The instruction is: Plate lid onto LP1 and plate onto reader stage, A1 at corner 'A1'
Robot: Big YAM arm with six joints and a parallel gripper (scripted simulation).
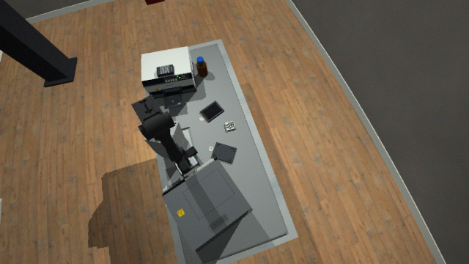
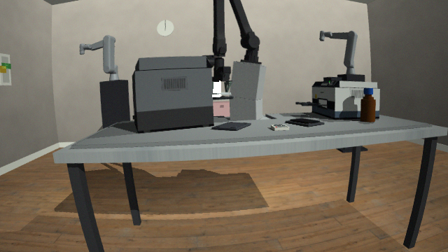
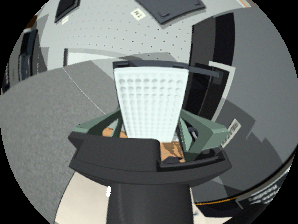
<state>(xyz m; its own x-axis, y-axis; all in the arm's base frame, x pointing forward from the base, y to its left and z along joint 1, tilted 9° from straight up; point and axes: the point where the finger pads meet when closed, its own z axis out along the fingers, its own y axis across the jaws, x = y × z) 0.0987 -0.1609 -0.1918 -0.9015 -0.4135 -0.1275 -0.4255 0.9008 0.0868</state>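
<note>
Now: hand right at the lidded plate. From my hand the other things lie so: brown capped bottle (200 mm ahead, 810 mm to the left, 40 mm below).
</note>
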